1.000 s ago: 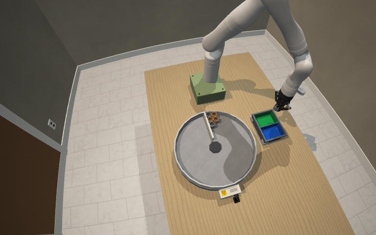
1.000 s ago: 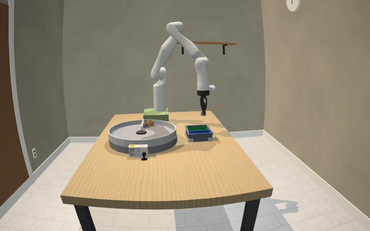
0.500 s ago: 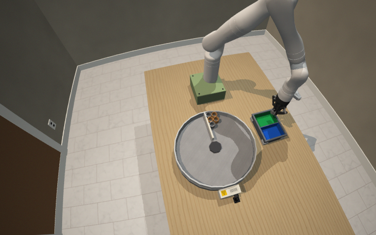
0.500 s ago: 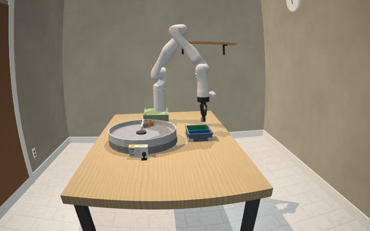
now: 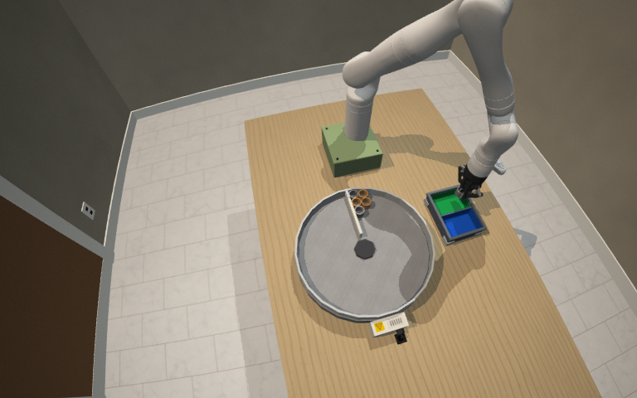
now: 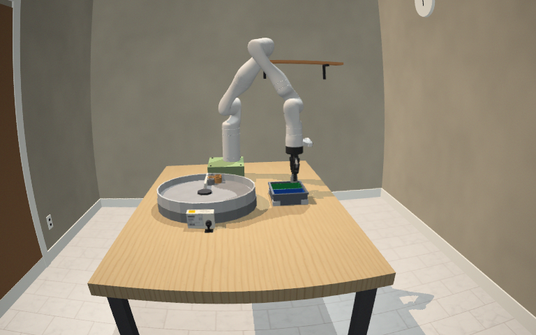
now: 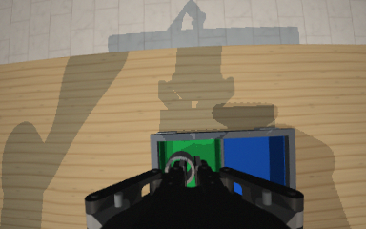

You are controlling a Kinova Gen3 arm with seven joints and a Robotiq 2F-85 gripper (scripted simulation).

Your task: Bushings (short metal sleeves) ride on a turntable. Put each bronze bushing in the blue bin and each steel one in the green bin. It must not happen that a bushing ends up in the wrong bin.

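Now: the blue bin 5 cm ahead of my hand, 3 cm to the right of it and 5 cm below it. The rest, counted from my hand: turntable (12 cm ahead, 38 cm to the right, 3 cm below).
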